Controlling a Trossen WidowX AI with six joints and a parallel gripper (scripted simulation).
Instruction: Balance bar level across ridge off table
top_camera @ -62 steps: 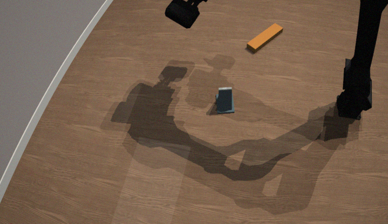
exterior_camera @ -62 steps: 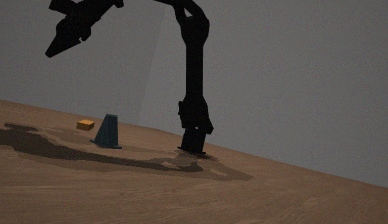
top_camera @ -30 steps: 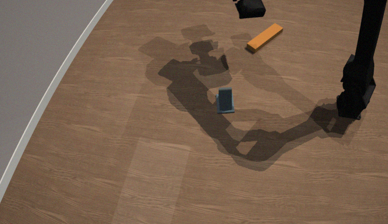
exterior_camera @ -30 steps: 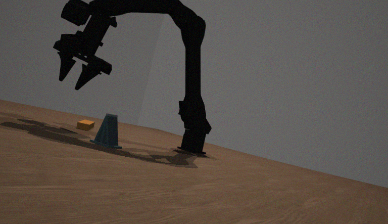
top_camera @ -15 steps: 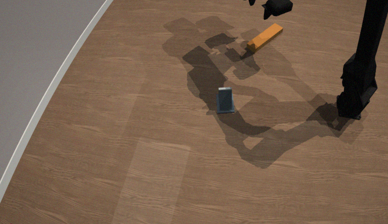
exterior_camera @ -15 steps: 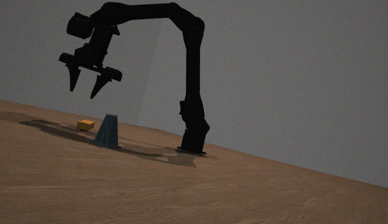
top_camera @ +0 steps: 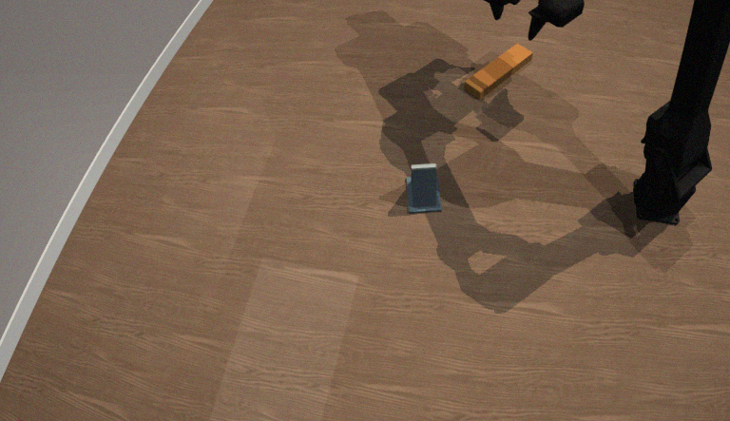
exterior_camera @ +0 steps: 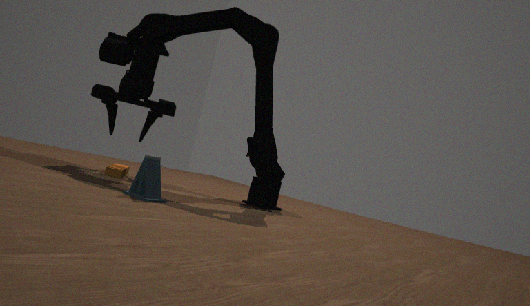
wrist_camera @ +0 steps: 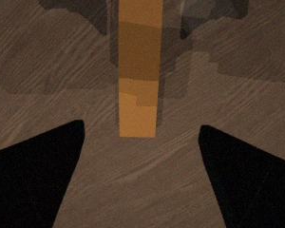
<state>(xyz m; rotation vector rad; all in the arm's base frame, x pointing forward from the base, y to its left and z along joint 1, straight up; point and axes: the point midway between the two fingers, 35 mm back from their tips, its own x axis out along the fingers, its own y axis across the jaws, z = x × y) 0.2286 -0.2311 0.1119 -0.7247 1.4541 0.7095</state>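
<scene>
The orange bar is 1 cm ahead of my gripper tip, 2 cm to the left of it and 7 cm below it. The rest, counted from my gripper tip: green object (51 cm ahead, 27 cm to the right, 6 cm below).
</scene>
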